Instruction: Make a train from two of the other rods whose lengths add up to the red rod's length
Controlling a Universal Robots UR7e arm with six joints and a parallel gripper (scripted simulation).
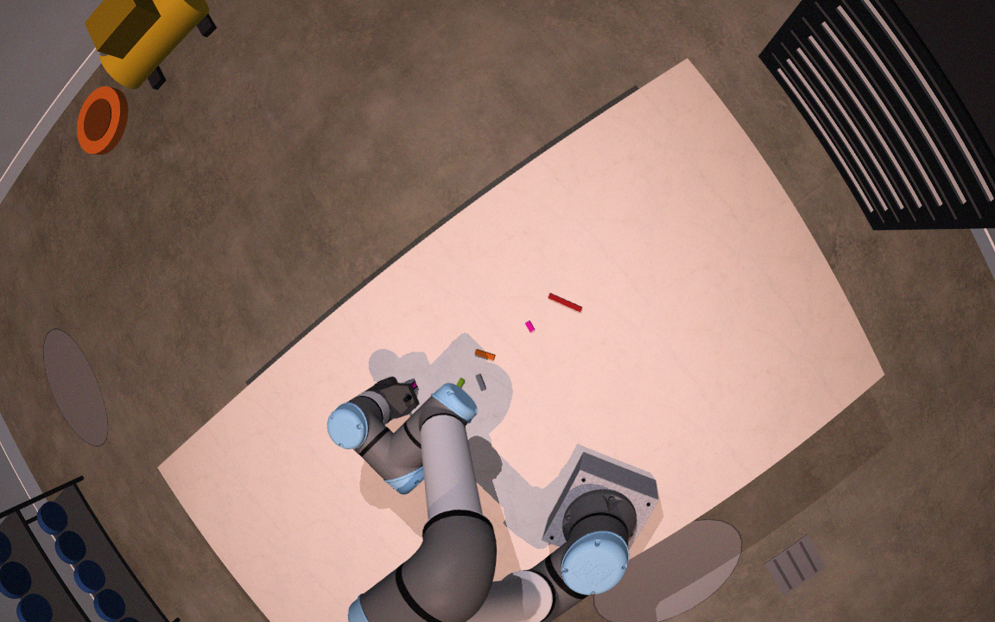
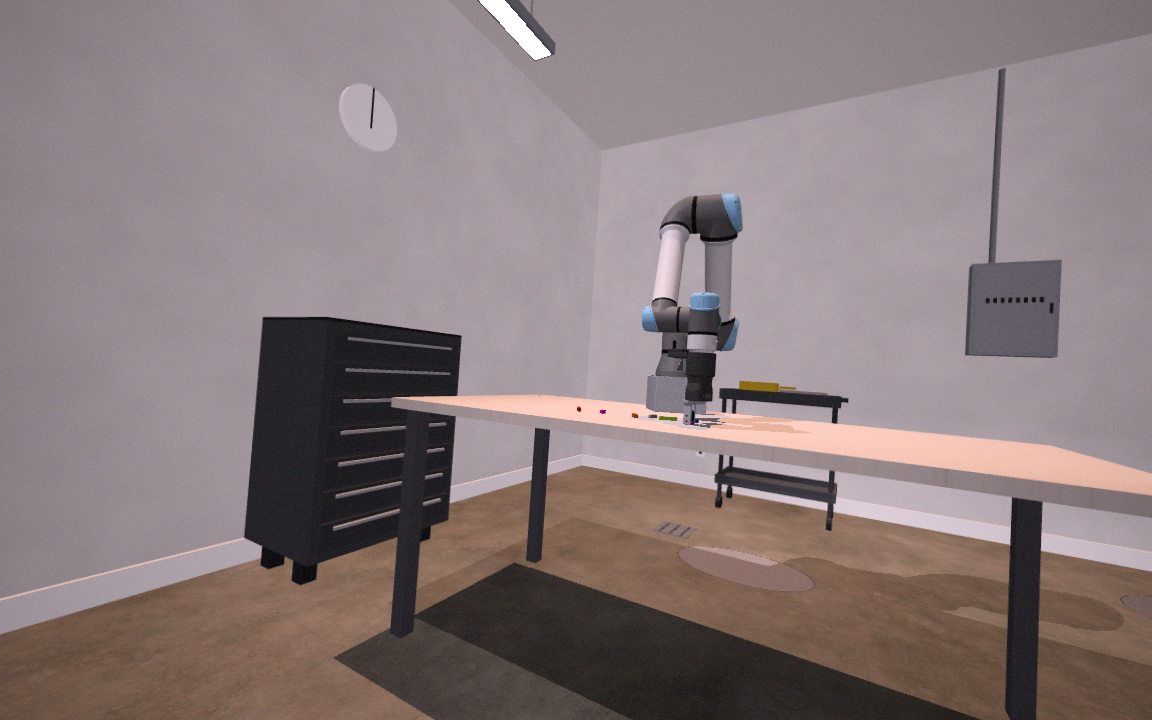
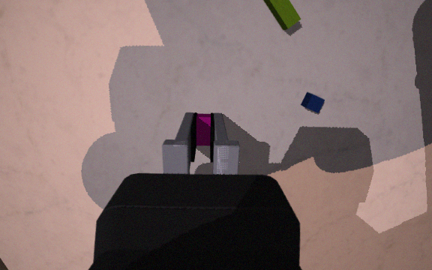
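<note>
The grey rod lies 140 mm to the right of my hand, 60 mm behind it and 10 mm below it. The rest, counted from my hand: blue rod 80 mm behind, 10 mm to the right, 10 mm below; then orange rod 170 mm to the right, 10 mm below, 10 mm behind; then lime rod 90 mm to the right, 50 mm behind, 10 mm below.
</note>
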